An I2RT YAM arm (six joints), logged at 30 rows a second.
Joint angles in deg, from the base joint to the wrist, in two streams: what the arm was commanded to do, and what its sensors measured. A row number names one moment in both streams.
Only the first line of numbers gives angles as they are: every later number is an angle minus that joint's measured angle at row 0.
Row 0, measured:
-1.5, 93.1, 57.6, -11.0, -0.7, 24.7
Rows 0 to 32, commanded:
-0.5, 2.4, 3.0, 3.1, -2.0, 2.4
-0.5, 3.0, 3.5, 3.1, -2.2, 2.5
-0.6, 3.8, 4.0, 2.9, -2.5, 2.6
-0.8, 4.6, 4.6, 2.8, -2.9, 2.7
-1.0, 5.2, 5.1, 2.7, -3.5, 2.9
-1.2, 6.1, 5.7, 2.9, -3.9, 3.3
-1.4, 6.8, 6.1, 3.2, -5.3, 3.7
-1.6, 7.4, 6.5, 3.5, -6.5, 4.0
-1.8, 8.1, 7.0, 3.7, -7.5, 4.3
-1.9, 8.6, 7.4, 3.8, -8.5, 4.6
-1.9, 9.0, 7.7, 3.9, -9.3, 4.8
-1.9, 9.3, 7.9, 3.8, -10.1, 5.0
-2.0, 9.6, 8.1, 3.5, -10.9, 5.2
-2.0, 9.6, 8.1, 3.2, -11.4, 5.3
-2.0, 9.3, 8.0, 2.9, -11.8, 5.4
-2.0, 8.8, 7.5, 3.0, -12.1, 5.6
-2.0, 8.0, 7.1, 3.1, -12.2, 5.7
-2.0, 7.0, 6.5, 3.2, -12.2, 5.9
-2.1, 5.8, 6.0, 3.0, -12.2, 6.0
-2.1, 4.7, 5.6, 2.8, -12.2, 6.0
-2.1, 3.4, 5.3, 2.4, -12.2, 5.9
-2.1, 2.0, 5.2, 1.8, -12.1, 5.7
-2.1, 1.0, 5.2, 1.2, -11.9, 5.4
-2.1, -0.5, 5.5, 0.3, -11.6, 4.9
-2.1, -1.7, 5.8, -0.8, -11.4, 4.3
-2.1, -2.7, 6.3, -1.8, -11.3, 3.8
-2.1, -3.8, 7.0, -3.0, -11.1, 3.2
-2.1, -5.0, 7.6, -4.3, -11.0, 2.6
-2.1, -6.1, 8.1, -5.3, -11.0, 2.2
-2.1, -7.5, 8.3, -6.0, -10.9, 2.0
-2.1, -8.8, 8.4, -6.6, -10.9, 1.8
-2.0, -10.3, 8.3, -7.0, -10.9, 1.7
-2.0, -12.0, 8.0, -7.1, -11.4, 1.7
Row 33, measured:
-1.9, -8.4, 7.0, -3.6, -11.1, 3.5
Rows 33 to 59, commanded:
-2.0, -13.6, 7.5, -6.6, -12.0, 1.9
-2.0, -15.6, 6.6, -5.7, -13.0, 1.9
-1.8, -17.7, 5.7, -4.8, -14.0, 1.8
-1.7, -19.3, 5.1, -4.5, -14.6, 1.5
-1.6, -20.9, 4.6, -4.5, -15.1, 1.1
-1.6, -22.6, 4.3, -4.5, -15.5, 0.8
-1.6, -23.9, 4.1, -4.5, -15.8, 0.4
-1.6, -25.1, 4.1, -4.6, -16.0, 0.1
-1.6, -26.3, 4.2, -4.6, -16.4, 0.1
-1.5, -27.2, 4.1, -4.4, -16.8, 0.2
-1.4, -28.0, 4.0, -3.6, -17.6, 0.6
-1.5, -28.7, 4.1, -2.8, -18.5, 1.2
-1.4, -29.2, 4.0, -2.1, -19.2, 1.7
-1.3, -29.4, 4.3, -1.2, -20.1, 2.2
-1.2, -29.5, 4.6, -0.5, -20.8, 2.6
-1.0, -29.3, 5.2, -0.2, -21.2, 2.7
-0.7, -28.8, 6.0, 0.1, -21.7, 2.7
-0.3, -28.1, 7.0, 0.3, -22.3, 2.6
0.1, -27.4, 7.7, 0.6, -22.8, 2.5
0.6, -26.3, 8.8, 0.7, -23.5, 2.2
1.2, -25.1, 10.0, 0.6, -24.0, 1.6
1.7, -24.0, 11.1, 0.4, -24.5, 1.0
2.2, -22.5, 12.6, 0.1, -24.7, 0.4
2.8, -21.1, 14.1, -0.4, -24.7, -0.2
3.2, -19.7, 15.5, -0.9, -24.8, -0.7
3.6, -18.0, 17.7, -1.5, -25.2, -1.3
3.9, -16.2, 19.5, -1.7, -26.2, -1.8
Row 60, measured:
3.0, -19.2, 15.3, -1.5, -23.4, 1.1
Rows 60 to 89, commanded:
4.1, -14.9, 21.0, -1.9, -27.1, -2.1
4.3, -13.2, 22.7, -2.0, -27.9, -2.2
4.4, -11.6, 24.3, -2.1, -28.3, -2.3
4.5, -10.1, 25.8, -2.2, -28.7, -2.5
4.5, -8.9, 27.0, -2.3, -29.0, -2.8
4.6, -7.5, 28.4, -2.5, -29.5, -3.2
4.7, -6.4, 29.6, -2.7, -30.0, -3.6
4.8, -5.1, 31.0, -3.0, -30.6, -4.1
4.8, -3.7, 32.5, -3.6, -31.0, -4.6
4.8, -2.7, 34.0, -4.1, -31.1, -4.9
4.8, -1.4, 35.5, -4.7, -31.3, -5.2
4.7, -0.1, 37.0, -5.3, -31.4, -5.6
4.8, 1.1, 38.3, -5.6, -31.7, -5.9
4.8, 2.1, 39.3, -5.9, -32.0, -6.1
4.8, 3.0, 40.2, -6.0, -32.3, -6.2
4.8, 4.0, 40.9, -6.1, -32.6, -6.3
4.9, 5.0, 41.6, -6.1, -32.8, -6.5
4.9, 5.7, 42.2, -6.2, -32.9, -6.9
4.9, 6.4, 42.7, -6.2, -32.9, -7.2
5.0, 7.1, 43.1, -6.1, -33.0, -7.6
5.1, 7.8, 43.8, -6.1, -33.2, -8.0
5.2, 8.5, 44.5, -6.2, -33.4, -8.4
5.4, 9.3, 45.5, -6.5, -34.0, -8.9
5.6, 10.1, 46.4, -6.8, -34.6, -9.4
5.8, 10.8, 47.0, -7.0, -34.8, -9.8
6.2, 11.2, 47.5, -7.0, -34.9, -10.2
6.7, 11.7, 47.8, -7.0, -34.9, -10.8
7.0, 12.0, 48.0, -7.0, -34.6, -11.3
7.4, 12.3, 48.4, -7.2, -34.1, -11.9
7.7, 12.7, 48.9, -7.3, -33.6, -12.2
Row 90, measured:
6.5, 11.8, 46.6, -6.6, -33.1, -8.2
